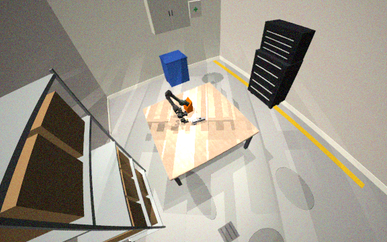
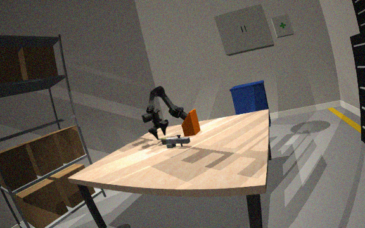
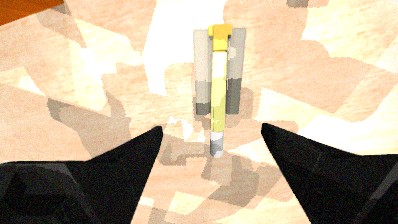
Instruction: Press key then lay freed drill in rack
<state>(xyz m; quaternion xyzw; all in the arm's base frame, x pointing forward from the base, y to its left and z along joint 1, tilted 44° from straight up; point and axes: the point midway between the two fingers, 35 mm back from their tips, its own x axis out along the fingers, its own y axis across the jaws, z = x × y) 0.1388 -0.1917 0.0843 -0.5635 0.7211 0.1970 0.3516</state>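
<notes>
My gripper tip is now 10 mm short of the drill, 30 mm to the right of it and 10 mm above it. Also, from my gripper tip: grey grooved block (20 mm ahead, 40 mm to the left, 30 mm below); dark key (150 mm ahead, 200 mm to the left); grey sleeve (140 mm ahead, 180 mm to the left, 10 mm below).
</notes>
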